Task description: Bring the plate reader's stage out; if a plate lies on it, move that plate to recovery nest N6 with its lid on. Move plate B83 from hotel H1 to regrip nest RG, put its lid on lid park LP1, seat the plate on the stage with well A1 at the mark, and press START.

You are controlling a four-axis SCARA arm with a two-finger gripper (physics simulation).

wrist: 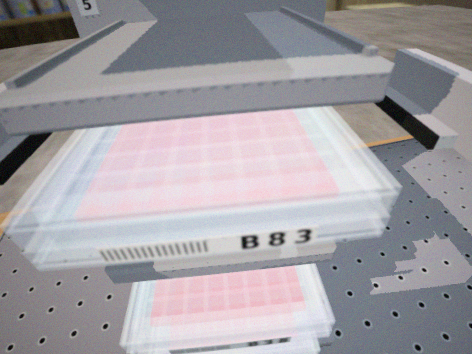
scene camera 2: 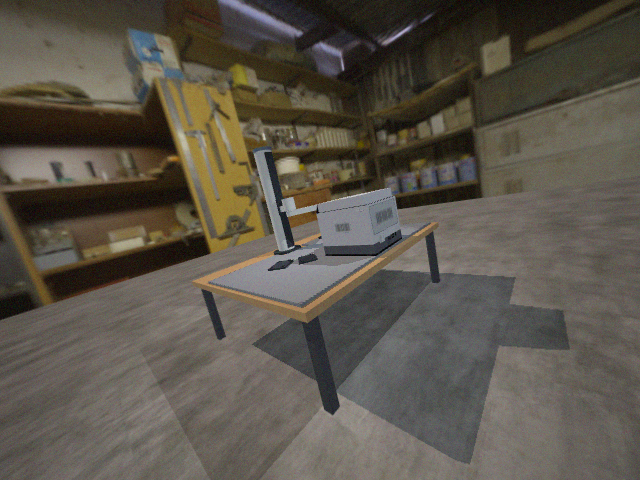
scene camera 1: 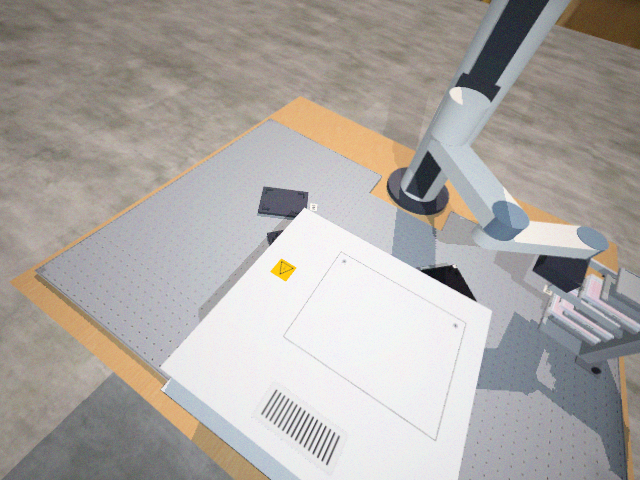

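Where they show: arm's base, link origin: [scene camera 2: 287,250] [scene camera 1: 416,191].
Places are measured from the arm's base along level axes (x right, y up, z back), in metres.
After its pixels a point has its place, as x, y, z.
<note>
Plate B83 [wrist: 215,170] @(-0.509, 0.189, -0.263) sits lidded in hotel H1 [wrist: 200,100] @(-0.517, 0.203, -0.262) [scene camera 1: 610,347] @(-0.615, 0.110, -0.345), its labelled edge facing the wrist camera. My gripper [wrist: 212,84] @(-0.570, 0.187, -0.272) [scene camera 1: 602,289] is open and empty, its fingers standing wide to the left and right of B83 with gaps. A lower lidded plate [wrist: 227,295] @(-0.513, 0.118, -0.261) with pink wells shows beneath. The white plate reader [scene camera 1: 377,330] @(-0.066, 0.359, -0.774) [scene camera 2: 351,222] @(0.147, 0.217, -0.879) stands on the deck. A black flat part [scene camera 1: 449,281] @(-0.218, 0.073, -0.387) shows at its arm-side edge; whether it is the stage I cannot tell. START does not show. The gripper is hidden in scene camera 2.
The shelf numbered 5 spans just above B83 in the wrist view. A dark nest [scene camera 1: 283,201] @(0.370, 0.025, -0.405) lies beyond the reader's corner, with another dark part [scene camera 1: 273,236] @(0.301, 0.033, -0.550) half hidden beside the reader. The arm's column [scene camera 1: 426,170] @(0.006, 0.158, -0.077) [scene camera 2: 273,201] @(0.054, 0.453, -0.052) stands at the table's edge.
</note>
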